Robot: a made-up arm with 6 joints.
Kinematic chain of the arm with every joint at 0, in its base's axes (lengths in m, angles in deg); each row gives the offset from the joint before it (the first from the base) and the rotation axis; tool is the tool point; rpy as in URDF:
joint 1: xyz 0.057 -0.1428 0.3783 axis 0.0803 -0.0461 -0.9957
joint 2: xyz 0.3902 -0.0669 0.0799 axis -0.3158 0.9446 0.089
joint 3: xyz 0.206 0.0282 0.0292 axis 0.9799 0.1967 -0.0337
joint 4: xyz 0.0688 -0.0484 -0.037 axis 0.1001 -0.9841 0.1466
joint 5: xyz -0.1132 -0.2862 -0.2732 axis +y
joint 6: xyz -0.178 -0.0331 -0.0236 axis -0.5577 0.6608 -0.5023
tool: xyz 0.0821 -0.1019 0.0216 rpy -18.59 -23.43 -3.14
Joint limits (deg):
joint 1: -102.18..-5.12
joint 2: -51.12..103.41
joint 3: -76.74..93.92
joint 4: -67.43..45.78
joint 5: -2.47..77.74
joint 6: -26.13..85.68
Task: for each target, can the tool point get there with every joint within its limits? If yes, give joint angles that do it. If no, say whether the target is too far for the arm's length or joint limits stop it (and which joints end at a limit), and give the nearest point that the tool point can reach.
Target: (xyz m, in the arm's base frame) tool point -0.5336 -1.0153 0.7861
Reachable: no: joint limits stop it (at a limit: joint 1, joint 2, joint 5) | nearest point -0.0101 -0.5759 0.4557 | short by 0.759 m
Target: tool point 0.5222 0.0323 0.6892
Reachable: yes | joints -81.71 -38.53 -61.02 -24.21 67.89 31.92
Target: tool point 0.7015 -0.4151 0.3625
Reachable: yes | joints -28.38 1.00 -8.14 -3.36 30.98 75.89
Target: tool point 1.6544 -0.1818 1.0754
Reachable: no: too far | nearest point 1.0850 -0.1713 0.7465 | short by 0.658 m
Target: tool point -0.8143 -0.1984 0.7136
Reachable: no: joint limits stop it (at a limit: joint 2, joint 3, joint 5) | nearest point -0.1562 -0.1576 0.4380 | short by 0.715 m
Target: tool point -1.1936 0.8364 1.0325
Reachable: no: too far | nearest point -0.5253 0.5766 0.3456 | short by 0.993 m
